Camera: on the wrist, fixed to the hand. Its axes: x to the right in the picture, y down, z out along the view.
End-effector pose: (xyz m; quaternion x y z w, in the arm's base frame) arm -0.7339 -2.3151 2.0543 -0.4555 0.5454 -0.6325 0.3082
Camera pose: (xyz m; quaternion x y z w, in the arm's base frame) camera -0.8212 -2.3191 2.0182 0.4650 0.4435 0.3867 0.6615
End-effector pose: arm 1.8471 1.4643 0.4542 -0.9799 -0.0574 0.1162 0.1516
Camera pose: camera 1.8980 1.4038 0.5059 0.0413 -0.9523 -0.2506 0.1690
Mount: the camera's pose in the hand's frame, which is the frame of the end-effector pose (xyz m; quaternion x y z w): 0.0294 0.0452 -0.0776 0.0468 0.1061 -0.9932 0.0107
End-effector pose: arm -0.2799 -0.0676 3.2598 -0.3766 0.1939 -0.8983 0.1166
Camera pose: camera -0.3533 -0.0984 3.2089 0.0958 0.4016 0.1745 0.8939
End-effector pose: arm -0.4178 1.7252 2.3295 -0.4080 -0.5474 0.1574 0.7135
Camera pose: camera -0.3269 1.7410 2.3093 0.5560 -0.3280 -0.7246 0.2411
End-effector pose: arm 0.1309 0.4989 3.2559 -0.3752 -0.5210 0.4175 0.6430
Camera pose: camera 0.2038 0.5392 3.2113 0.4992 -0.2905 -0.6496 0.4944
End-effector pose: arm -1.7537 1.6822 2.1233 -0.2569 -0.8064 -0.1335 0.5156
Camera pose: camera -1.6794 1.6907 2.1811 -0.8365 0.2153 0.5031 0.0295
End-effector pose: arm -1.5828 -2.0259 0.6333 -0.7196 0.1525 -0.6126 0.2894
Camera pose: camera -1.6460 -2.0961 0.6357 0.0806 0.7110 0.3775 0.5878
